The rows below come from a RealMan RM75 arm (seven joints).
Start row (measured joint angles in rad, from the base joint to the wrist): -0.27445 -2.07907 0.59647 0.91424 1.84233 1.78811 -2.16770
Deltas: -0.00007 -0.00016 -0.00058 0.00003 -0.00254 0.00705 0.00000; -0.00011 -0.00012 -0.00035 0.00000 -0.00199 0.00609 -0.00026; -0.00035 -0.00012 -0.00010 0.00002 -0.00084 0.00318 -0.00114; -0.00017 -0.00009 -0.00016 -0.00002 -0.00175 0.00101 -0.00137; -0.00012 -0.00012 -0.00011 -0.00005 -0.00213 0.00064 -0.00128; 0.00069 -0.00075 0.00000 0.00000 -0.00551 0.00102 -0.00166; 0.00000 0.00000 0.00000 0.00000 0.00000 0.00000 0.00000; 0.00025 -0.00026 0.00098 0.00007 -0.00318 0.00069 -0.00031; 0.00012 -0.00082 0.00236 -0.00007 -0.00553 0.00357 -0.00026; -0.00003 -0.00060 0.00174 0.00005 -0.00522 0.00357 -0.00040; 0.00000 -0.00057 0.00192 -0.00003 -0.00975 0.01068 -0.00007; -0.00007 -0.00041 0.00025 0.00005 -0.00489 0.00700 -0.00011; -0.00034 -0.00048 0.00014 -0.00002 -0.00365 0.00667 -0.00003; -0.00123 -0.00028 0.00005 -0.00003 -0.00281 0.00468 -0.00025; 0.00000 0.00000 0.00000 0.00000 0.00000 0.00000 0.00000; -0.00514 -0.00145 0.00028 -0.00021 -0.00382 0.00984 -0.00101
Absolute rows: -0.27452 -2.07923 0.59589 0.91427 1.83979 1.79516 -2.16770; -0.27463 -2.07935 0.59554 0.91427 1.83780 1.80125 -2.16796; -0.27498 -2.07947 0.59544 0.91429 1.83696 1.80443 -2.16910; -0.27515 -2.07956 0.59528 0.91427 1.83521 1.80544 -2.17047; -0.27527 -2.07968 0.59517 0.91422 1.83308 1.80608 -2.17175; -0.27458 -2.08043 0.59517 0.91422 1.82757 1.80710 -2.17341; -0.27458 -2.08043 0.59517 0.91422 1.82757 1.80710 -2.17341; -0.27433 -2.08069 0.59615 0.91429 1.82439 1.80779 -2.17372; -0.27421 -2.08151 0.59851 0.91422 1.81886 1.81136 -2.17398; -0.27424 -2.08211 0.60025 0.91427 1.81364 1.81493 -2.17438; -0.27424 -2.08268 0.60217 0.91424 1.80389 1.82561 -2.17445; -0.27431 -2.08309 0.60242 0.91429 1.79900 1.83261 -2.17456; -0.27465 -2.08357 0.60256 0.91427 1.79535 1.83928 -2.17459; -0.27588 -2.08385 0.60261 0.91424 1.79254 1.84396 -2.17484; -0.27588 -2.08385 0.60261 0.91424 1.79254 1.84396 -2.17484; -0.28102 -2.08530 0.60289 0.91403 1.78872 1.85380 -2.17585
